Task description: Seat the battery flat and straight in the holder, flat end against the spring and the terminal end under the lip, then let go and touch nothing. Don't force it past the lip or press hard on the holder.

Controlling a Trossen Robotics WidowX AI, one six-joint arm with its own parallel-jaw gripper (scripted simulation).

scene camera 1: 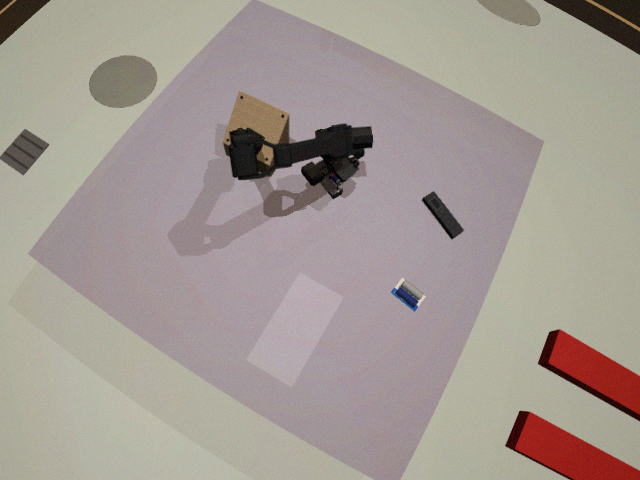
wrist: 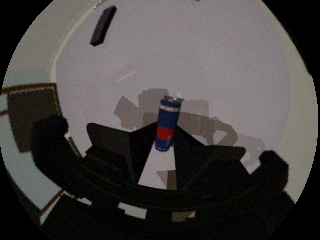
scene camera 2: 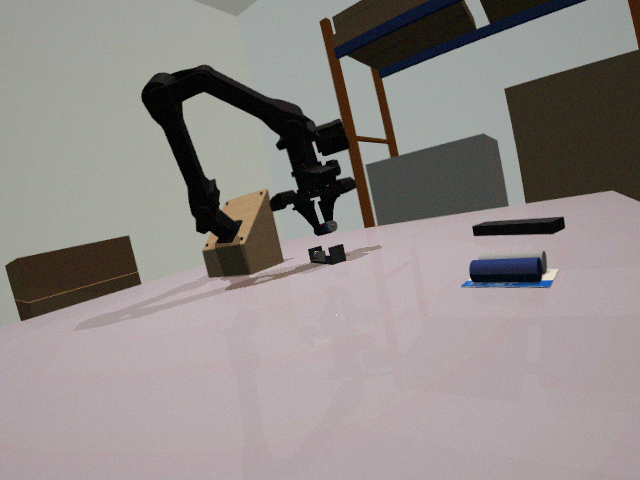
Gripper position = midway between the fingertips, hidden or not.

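The gripper (scene camera 2: pixel 325 232) is holding a battery (wrist: pixel 169 110).
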